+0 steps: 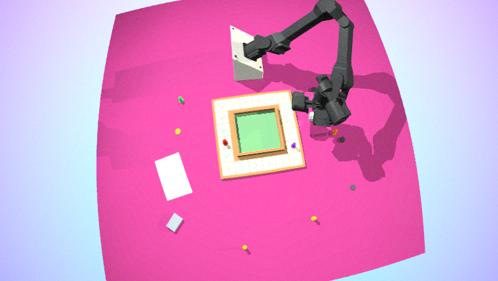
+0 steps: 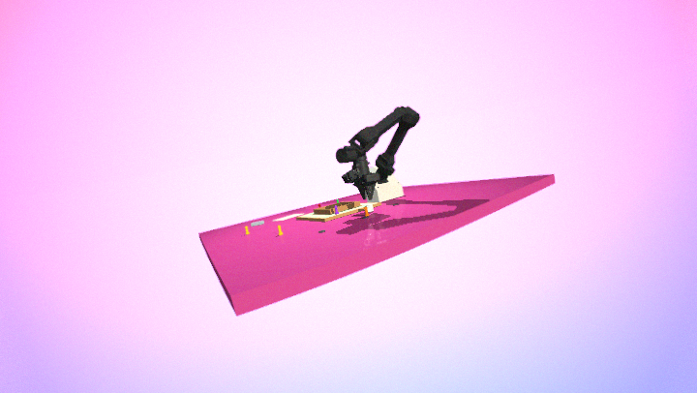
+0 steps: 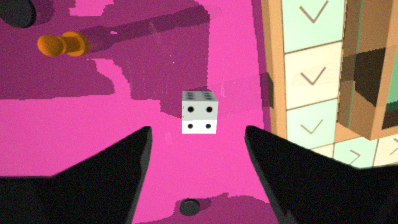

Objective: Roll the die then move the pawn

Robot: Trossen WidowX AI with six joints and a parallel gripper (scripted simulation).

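Now: the white die 30 mm below my gripper tip. The rest, counted from my gripper tip: purple pawn 100 mm ahead, 90 mm to the right, 20 mm below; then green tray 40 mm ahead, 200 mm to the right, 40 mm below; then orange pawn 60 mm ahead, 70 mm to the left, 30 mm below.
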